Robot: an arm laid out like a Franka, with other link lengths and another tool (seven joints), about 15 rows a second.
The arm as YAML. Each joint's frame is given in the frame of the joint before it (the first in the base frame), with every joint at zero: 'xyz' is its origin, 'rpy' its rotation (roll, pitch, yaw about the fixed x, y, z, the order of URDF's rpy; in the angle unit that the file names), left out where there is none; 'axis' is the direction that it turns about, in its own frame. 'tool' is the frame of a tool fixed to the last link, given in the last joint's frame.
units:
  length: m
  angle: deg
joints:
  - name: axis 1
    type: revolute
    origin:
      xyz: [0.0, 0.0, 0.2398]
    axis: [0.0, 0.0, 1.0]
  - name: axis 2
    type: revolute
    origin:
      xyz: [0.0, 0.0, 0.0]
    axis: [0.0, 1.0, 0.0]
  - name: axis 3
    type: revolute
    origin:
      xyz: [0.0, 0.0, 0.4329]
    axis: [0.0, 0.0, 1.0]
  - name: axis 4
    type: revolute
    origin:
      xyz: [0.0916, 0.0, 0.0]
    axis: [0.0, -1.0, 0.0]
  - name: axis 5
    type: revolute
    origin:
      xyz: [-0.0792, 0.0, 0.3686]
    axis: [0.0, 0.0, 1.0]
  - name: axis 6
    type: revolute
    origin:
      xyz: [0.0, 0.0, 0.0]
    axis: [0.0, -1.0, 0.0]
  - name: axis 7
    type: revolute
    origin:
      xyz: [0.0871, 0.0, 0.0]
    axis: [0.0, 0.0, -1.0]
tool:
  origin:
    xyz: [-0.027, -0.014, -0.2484]
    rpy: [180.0, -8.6, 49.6]
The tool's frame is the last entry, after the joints.
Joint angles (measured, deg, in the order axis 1, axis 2, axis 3, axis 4, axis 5, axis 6, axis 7), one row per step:
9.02, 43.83, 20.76, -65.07, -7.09, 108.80, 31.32
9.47, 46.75, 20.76, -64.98, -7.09, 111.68, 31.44
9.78, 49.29, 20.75, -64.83, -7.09, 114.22, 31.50
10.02, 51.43, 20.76, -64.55, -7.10, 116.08, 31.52
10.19, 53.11, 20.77, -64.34, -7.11, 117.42, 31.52
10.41, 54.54, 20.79, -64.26, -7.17, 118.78, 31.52
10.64, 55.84, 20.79, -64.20, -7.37, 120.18, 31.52
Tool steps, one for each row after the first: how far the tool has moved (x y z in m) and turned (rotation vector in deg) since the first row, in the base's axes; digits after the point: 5 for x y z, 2 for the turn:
0.00726, 0.01066, -0.03578, 0.83, 0.26, -0.08
0.01315, 0.01857, -0.06674, 1.58, 0.39, -0.26
0.01697, 0.02444, -0.09224, 2.13, 0.61, -0.41
0.01892, 0.02846, -0.11261, 2.49, 0.89, -0.52
0.01996, 0.03307, -0.13049, 2.83, 1.00, -0.53
0.02118, 0.03725, -0.14684, 3.07, 0.90, -0.47

